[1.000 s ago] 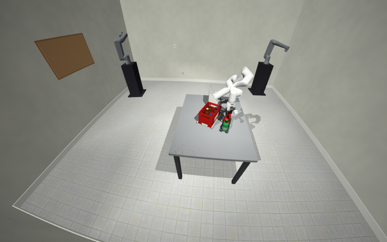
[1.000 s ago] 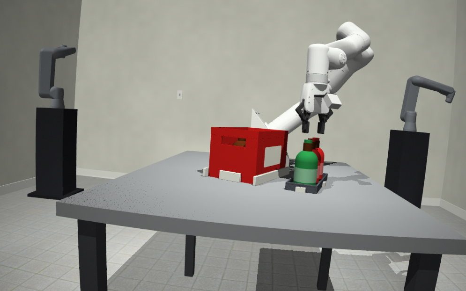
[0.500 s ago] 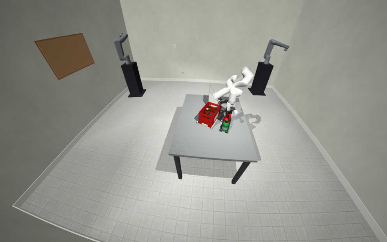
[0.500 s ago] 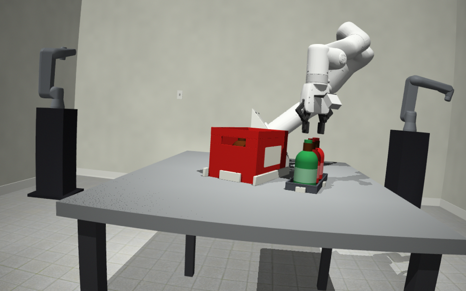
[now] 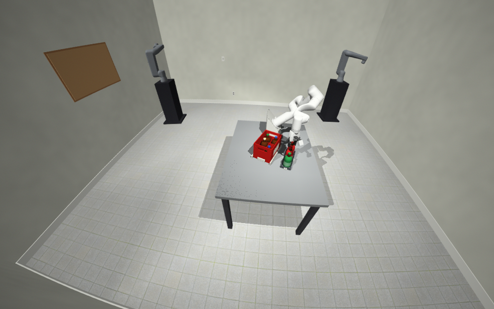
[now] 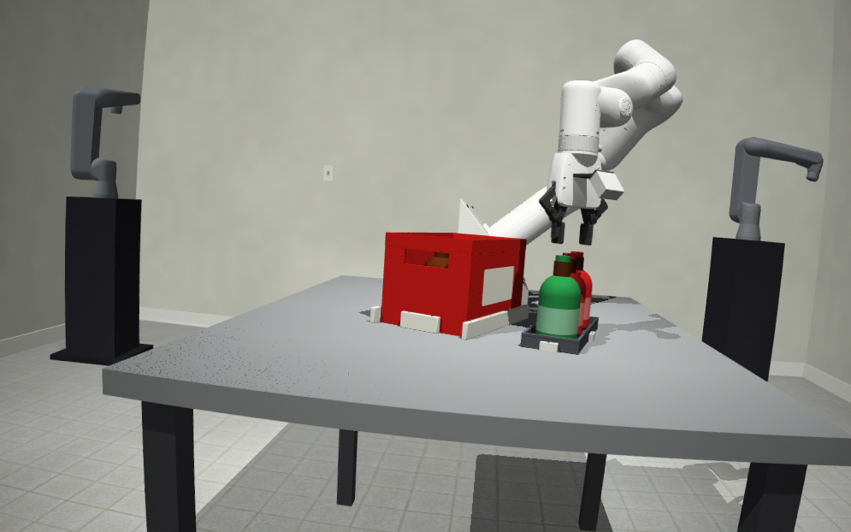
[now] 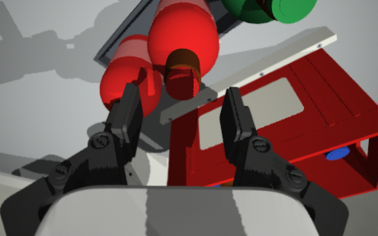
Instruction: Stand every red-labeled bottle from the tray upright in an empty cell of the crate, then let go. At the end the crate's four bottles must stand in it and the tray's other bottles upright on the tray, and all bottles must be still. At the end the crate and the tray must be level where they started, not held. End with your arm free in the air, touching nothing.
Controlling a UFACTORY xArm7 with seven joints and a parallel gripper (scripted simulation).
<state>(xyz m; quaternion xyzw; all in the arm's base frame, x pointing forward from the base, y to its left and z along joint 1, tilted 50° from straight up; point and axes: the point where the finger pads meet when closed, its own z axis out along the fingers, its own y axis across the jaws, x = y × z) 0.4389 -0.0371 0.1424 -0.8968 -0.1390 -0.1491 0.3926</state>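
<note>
Now: the green bottle 11 cm below my hand, 8 cm ahead of it and 3 cm to the right of it. Also, from my hand: dark tray (18 cm below); red-labeled bottle (11 cm below, 8 cm behind, 3 cm to the left); red crate (20 cm to the right, 11 cm below, 11 cm behind).
</note>
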